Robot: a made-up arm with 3 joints.
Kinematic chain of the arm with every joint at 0, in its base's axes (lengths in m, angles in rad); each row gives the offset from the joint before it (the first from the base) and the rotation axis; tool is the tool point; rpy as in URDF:
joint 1: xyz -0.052 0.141 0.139 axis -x
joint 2: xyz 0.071 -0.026 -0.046 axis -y
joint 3: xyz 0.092 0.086 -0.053 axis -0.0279 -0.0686 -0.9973
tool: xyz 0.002 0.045 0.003 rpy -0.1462 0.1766 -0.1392
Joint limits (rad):
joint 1: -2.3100..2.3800
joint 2: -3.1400..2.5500
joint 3: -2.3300..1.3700
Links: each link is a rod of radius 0.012 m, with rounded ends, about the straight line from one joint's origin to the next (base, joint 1, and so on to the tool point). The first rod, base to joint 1, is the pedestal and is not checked.
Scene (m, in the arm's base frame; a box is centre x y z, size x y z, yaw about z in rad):
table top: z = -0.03
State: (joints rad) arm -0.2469 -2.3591 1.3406
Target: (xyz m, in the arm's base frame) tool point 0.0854 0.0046 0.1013
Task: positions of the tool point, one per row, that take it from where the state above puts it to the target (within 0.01 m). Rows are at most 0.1 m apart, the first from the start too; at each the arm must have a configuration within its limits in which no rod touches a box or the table.
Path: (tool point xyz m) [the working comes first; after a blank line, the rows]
Joints at the target: 2.0815 -0.0816 -0.5437
Straight joint move there: touches the table top.

1: -0.1133 0.1847 0.0214
2: -0.1138 0.1285 0.0162
3: -0.1135 0.0767 0.0358
4: -0.1123 0.0395 0.0754
5: -0.1102 0.0235 0.1266
6: -0.0754 -0.0238 0.1458
7: -0.0146 -0.0534 0.1363
8: 0.0533 -0.0486 0.1050
9: 0.1079 -0.0054 0.0678
10: 0.1341 0.0652 0.0415
11: 0.1259 0.1423 0.0350
12: 0.1172 0.0580 0.0502
13: 0.0854 0.0046 0.1013

